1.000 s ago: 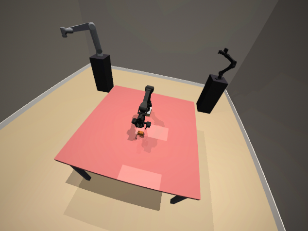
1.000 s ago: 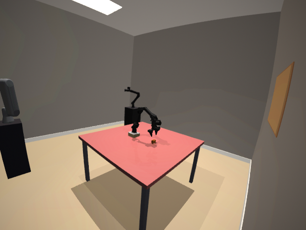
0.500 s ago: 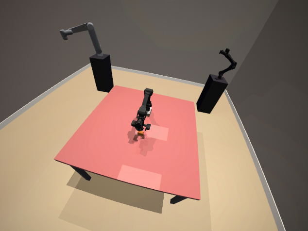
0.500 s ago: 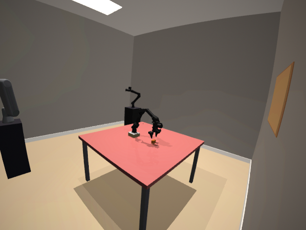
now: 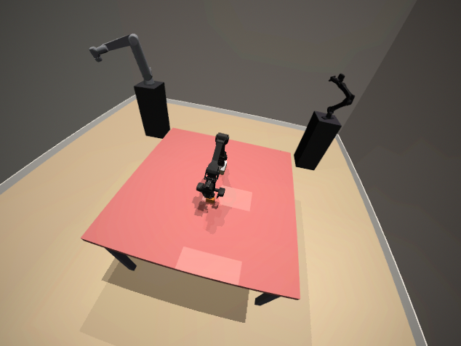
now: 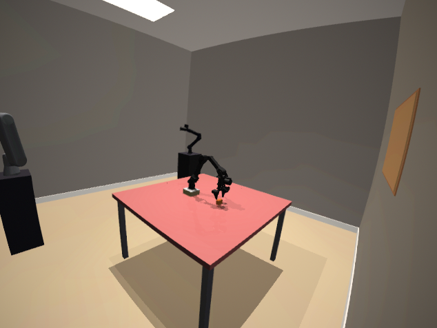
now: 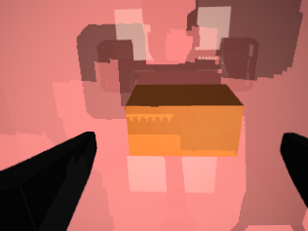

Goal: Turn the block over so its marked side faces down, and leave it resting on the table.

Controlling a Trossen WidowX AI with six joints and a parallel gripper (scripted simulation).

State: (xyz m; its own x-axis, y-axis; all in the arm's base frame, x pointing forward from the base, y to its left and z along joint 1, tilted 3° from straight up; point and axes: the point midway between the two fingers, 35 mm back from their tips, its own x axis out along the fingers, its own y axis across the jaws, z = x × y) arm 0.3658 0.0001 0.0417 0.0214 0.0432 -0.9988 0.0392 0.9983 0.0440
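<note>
My gripper tip is 3 cm above the orange block and 1 cm past it.
</note>
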